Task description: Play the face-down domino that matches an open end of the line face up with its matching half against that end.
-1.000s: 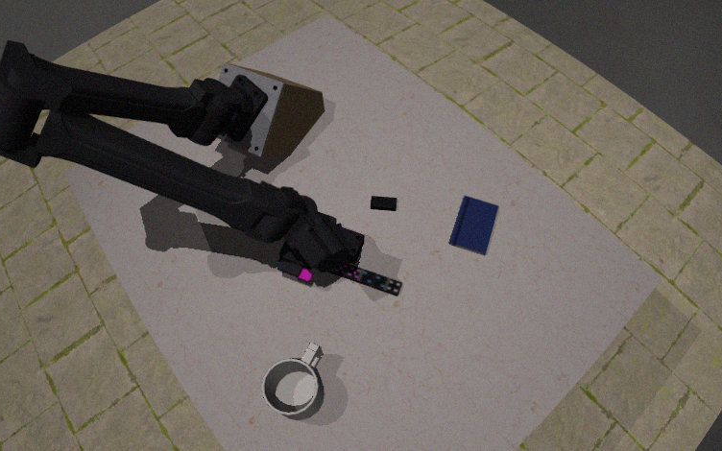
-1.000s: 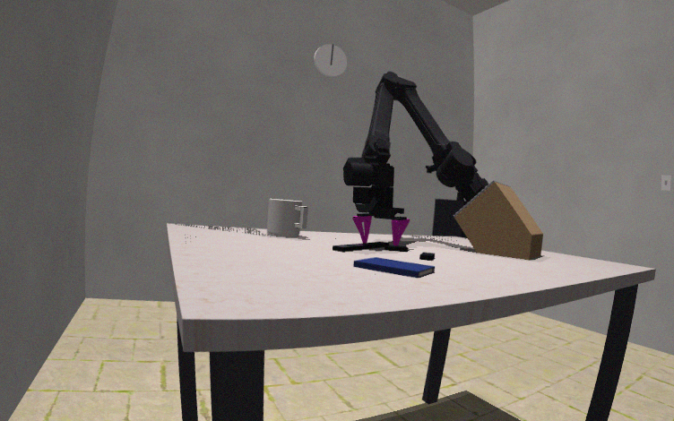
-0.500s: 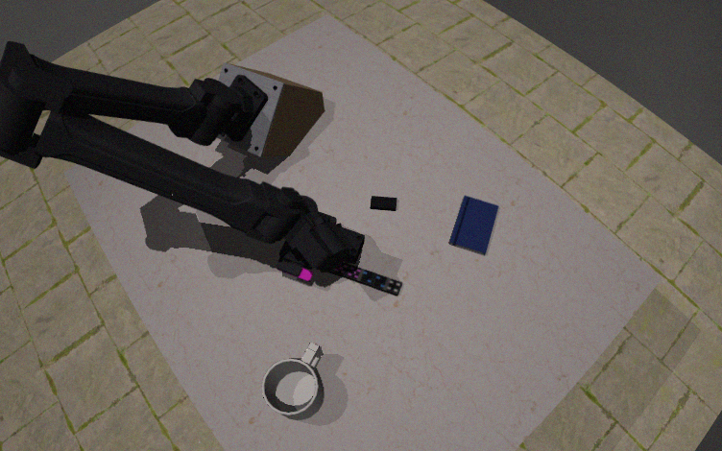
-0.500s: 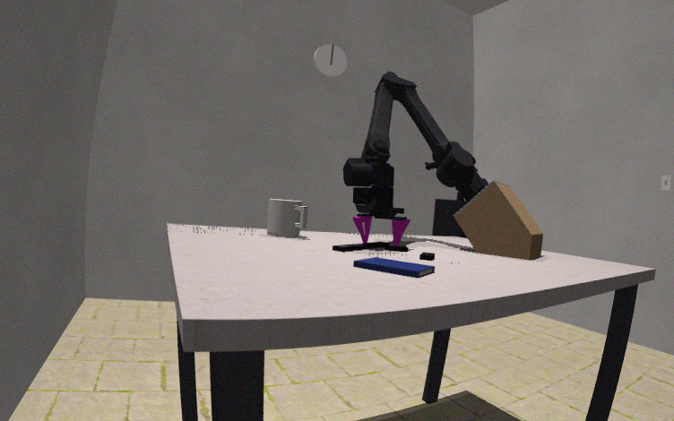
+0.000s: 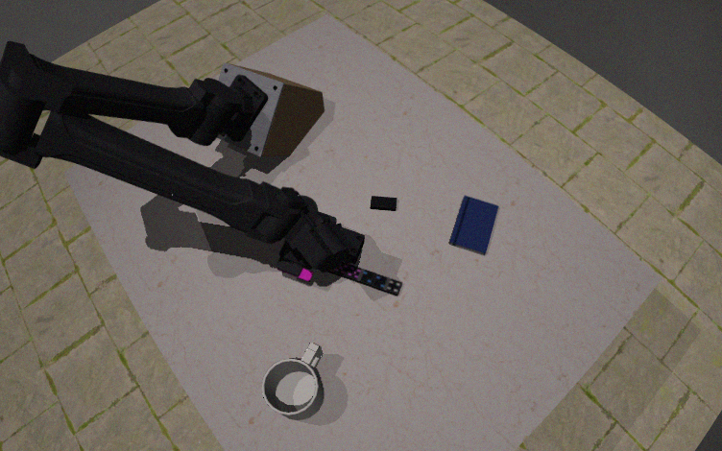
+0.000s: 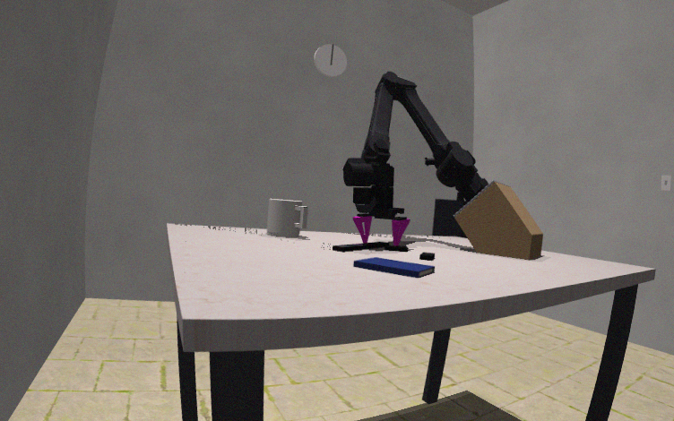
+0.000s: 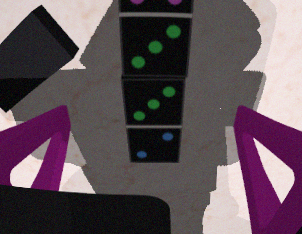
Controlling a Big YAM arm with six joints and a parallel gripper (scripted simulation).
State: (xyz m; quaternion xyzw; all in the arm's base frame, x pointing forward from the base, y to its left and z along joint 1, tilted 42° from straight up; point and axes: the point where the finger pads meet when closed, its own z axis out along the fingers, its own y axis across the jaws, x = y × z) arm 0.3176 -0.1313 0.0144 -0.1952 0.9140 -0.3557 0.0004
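The domino is right at my hand. Round my hand: blue book: 28 cm to the left, 20 cm ahead; then mug: 20 cm to the right, 18 cm ahead, 3 cm above.
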